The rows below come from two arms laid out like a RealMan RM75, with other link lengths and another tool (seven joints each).
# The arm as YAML. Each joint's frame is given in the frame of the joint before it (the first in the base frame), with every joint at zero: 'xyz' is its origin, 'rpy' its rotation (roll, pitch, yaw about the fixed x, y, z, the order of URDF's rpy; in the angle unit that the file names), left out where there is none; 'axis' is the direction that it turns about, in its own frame. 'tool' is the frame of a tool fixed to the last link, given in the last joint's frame.
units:
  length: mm
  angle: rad
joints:
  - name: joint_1
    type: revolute
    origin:
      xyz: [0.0, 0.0, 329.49]
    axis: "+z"
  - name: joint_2
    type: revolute
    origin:
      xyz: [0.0, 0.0, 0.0]
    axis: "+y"
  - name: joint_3
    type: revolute
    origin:
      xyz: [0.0, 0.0, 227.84]
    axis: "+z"
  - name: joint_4
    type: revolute
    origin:
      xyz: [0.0, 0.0, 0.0]
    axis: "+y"
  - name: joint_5
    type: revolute
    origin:
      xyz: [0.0, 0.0, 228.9]
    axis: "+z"
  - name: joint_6
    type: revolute
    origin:
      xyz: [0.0, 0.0, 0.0]
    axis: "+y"
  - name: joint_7
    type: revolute
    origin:
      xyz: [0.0, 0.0, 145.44]
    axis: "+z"
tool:
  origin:
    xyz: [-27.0, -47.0, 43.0]
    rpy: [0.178, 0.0, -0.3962]
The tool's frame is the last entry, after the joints.
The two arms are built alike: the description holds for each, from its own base.
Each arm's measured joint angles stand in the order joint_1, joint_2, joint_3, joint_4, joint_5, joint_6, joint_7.
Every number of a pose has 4 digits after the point. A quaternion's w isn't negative.
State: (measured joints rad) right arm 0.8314 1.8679 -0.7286 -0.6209 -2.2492 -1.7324 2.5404; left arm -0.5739 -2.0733 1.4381 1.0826 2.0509 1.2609 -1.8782
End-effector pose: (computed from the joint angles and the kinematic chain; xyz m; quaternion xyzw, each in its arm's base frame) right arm 0.2254 0.4273 0.1147 -0.8983 0.4290 0.0554 0.0771; left arm -0.1785 0.4082 0.0122 -0.9364 -0.3092 -0.0193 0.1651
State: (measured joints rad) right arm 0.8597 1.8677 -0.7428 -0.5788 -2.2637 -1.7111 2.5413; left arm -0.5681 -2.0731 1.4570 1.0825 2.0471 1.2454 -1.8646
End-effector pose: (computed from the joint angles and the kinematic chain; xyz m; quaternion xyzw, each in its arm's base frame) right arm 0.2228 0.4289 0.1053 -0.8992 0.4297 0.0435 0.0704; left arm -0.1787 0.4076 0.0092 -0.9387 -0.3012 -0.0177 0.1668
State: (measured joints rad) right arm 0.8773 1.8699 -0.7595 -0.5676 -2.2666 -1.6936 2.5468; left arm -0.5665 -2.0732 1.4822 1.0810 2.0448 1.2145 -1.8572
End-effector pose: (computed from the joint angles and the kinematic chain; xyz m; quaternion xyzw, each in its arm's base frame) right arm 0.2187 0.4321 0.1010 -0.9011 0.4262 0.0361 0.0712; left arm -0.1776 0.4090 0.0057 -0.9401 -0.2931 -0.0168 0.1733
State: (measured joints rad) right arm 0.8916 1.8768 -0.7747 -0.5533 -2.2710 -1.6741 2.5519; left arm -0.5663 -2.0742 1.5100 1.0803 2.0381 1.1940 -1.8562
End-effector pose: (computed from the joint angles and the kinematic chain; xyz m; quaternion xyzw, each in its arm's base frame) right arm 0.2162 0.4335 0.0942 -0.9018 0.4255 0.0290 0.0702; left arm -0.1749 0.4079 0.0004 -0.9421 -0.2870 -0.0157 0.1730
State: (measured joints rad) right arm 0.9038 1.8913 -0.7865 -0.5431 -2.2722 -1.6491 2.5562; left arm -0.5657 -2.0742 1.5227 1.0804 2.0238 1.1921 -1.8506
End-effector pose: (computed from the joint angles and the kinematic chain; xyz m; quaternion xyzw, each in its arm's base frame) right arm 0.2124 0.4350 0.0852 -0.9022 0.4247 0.0263 0.0701; left arm -0.1721 0.4059 -0.0027 -0.9439 -0.2837 -0.0186 0.1678
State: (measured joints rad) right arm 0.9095 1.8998 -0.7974 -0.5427 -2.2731 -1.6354 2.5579; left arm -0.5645 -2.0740 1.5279 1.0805 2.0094 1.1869 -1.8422
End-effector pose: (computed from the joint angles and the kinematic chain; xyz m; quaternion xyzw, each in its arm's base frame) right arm 0.2102 0.4360 0.0807 -0.9035 0.4220 0.0230 0.0713; left arm -0.1696 0.4058 -0.0038 -0.9448 -0.2814 -0.0241 0.1664
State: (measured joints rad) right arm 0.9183 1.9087 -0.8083 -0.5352 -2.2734 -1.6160 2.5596; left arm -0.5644 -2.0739 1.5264 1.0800 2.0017 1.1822 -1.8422
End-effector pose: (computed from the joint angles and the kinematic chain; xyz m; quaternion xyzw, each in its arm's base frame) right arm 0.2078 0.4373 0.0749 -0.9042 0.4203 0.0202 0.0725; left arm -0.1686 0.4066 -0.0034 -0.9438 -0.2834 -0.0286 0.1675
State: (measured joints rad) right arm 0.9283 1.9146 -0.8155 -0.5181 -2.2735 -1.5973 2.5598; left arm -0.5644 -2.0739 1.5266 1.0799 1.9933 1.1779 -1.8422
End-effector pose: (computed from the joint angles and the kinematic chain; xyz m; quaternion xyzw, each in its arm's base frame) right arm 0.2063 0.4379 0.0689 -0.9040 0.4210 0.0182 0.0718; left arm -0.1672 0.4071 -0.0034 -0.9432 -0.2849 -0.0329 0.1678
